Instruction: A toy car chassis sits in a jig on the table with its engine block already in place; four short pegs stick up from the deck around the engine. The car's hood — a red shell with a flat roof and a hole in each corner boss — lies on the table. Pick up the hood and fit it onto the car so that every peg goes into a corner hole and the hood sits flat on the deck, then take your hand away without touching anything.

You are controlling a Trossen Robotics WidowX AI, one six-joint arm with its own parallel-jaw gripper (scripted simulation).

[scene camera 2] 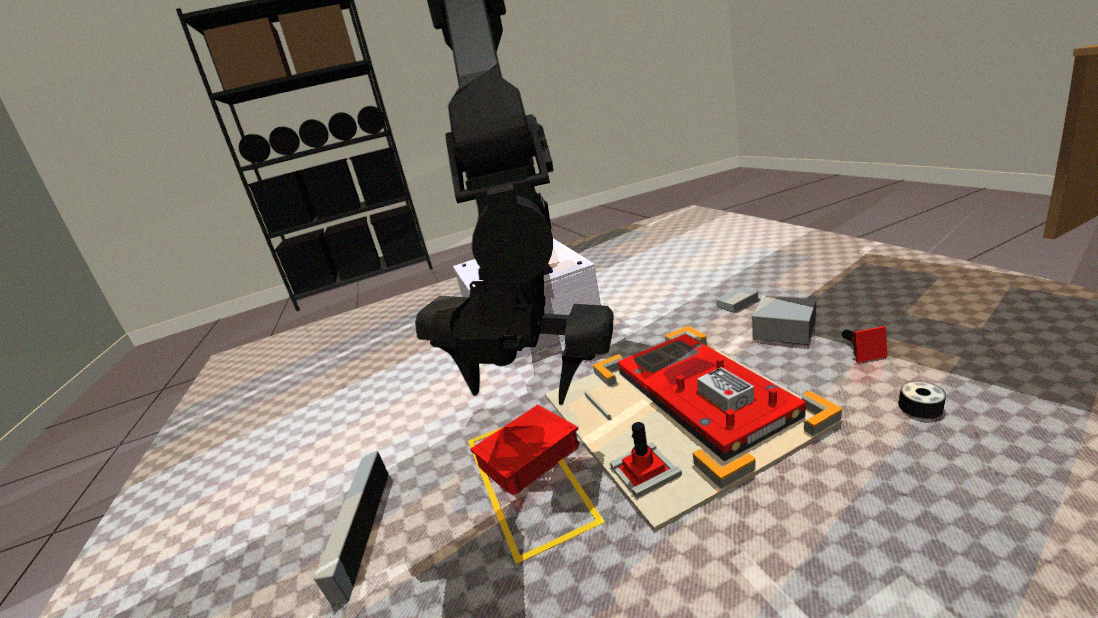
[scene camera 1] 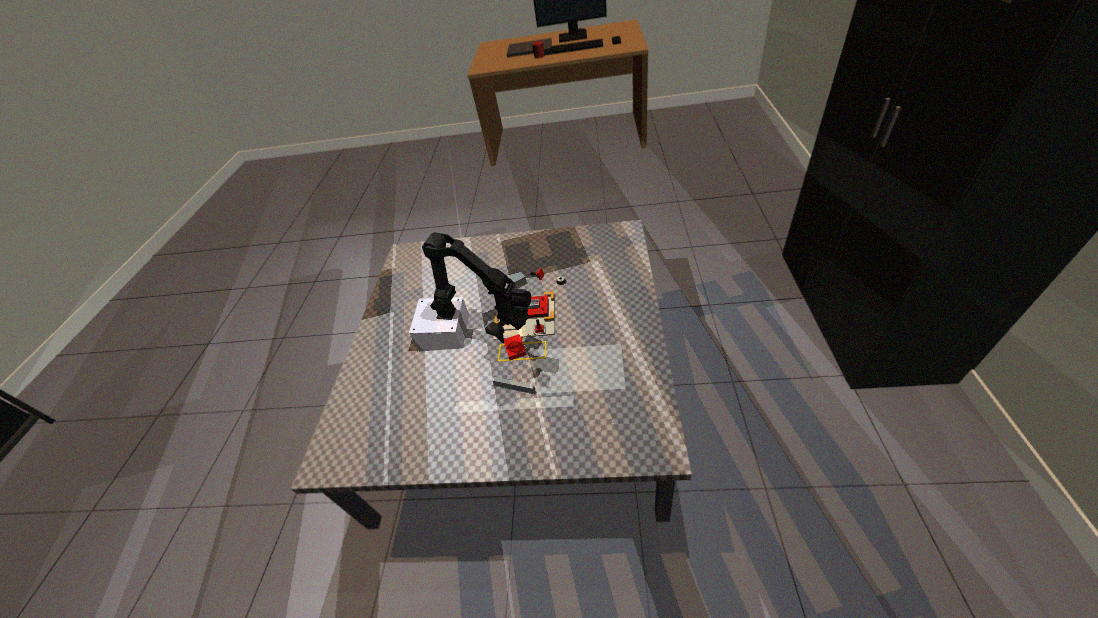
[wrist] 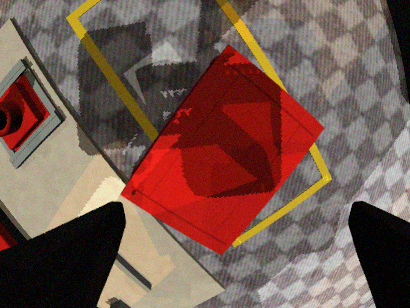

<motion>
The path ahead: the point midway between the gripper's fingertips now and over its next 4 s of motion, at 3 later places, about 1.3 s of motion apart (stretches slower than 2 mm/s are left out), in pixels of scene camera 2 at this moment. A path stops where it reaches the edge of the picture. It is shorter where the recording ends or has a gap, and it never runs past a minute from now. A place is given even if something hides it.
My gripper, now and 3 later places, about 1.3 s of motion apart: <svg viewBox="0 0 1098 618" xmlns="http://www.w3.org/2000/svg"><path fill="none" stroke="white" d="M518 398L514 410L522 436L526 449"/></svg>
</motion>
